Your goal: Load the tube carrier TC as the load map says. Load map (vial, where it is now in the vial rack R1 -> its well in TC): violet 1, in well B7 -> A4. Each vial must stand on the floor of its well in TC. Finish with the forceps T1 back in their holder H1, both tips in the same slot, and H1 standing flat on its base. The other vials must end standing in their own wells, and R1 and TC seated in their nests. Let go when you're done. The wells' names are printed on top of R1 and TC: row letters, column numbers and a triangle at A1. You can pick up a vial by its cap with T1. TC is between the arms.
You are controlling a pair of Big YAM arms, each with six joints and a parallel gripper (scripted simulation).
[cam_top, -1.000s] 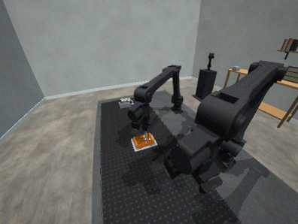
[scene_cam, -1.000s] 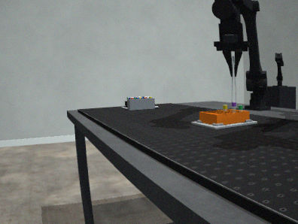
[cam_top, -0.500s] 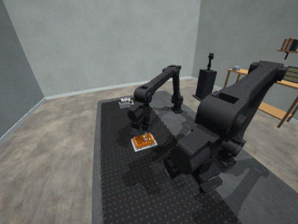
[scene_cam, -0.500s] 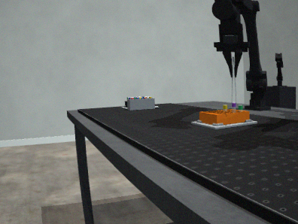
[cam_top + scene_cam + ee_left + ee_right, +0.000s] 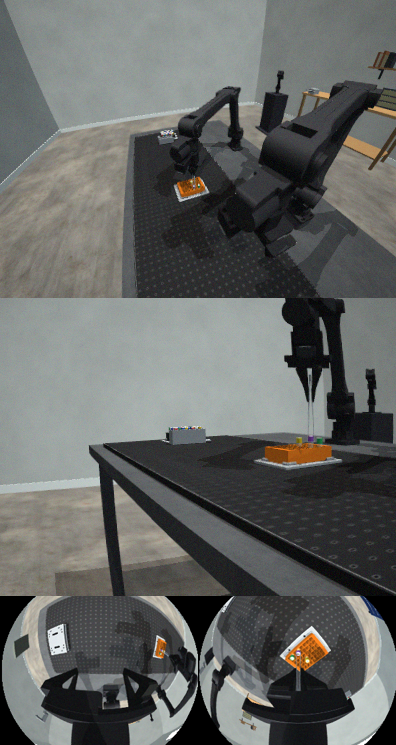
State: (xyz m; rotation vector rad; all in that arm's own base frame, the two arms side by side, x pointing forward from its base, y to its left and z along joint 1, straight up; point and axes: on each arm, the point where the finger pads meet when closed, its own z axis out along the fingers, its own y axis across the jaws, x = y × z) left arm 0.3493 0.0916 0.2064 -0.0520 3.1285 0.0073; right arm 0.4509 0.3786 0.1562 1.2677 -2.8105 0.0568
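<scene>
Now: the orange tube carrier 1 cm ahead of my right hand, 3 cm to the right of it and 12 cm below it.
</scene>
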